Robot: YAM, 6 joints.
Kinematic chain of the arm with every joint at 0, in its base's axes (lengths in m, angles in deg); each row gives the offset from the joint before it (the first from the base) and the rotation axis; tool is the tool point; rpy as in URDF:
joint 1: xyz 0 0 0.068 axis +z
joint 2: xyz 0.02 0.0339 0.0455 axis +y
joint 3: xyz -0.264 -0.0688 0 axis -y
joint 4: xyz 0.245 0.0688 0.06 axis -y
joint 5: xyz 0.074 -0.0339 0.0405 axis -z
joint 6: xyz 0.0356 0 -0.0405 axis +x
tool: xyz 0 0 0 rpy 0 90 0
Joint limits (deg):
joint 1: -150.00..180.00
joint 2: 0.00..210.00
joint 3: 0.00..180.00
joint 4: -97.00..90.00
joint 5: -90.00..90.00
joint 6: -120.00..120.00
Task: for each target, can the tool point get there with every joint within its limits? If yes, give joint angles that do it. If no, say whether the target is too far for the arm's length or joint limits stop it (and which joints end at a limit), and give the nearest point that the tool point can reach.
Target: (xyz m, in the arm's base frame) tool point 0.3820 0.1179 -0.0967
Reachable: yes | joints 20.07 154.07 72.46 18.53 34.89 -59.93
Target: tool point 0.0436 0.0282 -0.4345
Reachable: no: joint limits stop it (at a limit: joint 2) | nearest point 0.0789 0.0510 -0.3456 | short by 0.098 m
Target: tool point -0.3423 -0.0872 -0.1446
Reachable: no: joint limits stop it (at a limit: joint 1) | nearest point -0.3423 -0.0356 -0.1446 | short by 0.052 m
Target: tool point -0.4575 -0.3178 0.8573
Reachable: no: too far | nearest point -0.3173 -0.2204 0.6209 | short by 0.292 m
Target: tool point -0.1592 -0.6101 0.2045
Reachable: yes | joints -103.86 163.70 147.58 30.68 13.68 -48.60
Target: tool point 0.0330 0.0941 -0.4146
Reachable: no: joint limits stop it (at a limit: joint 2) | nearest point 0.0401 0.1145 -0.3572 | short by 0.061 m
